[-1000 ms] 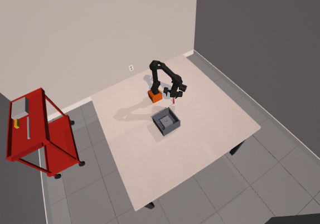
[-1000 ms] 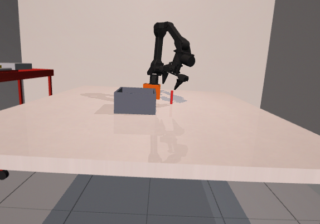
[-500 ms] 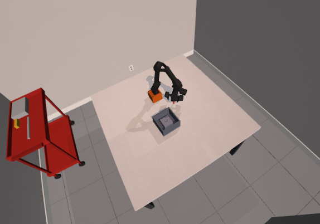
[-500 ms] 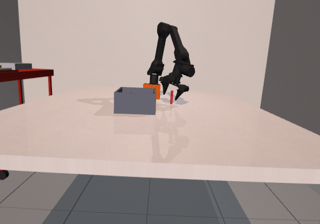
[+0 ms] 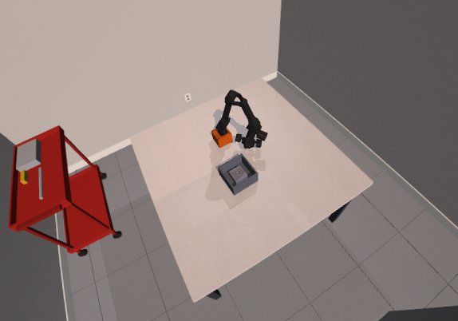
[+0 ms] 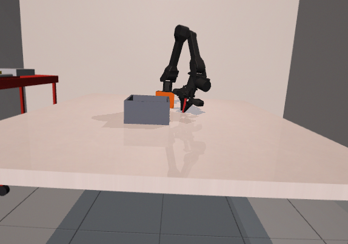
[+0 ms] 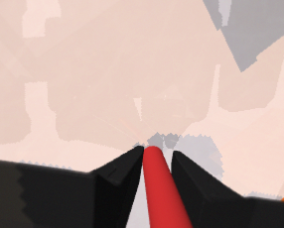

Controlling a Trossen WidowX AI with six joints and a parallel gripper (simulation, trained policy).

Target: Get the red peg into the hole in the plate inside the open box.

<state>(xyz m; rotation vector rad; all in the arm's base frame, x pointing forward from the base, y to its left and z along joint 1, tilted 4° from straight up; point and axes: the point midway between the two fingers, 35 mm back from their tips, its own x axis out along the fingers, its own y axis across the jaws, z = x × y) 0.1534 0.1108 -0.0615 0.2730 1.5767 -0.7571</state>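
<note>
The plate is 19 cm ahead of my gripper tip, 16 cm to the right of it and 4 cm above it. Also, from my gripper tip: grey box (19 cm ahead, 16 cm to the right, 2 cm above); then red peg (1 cm to the left, 3 cm above).
</note>
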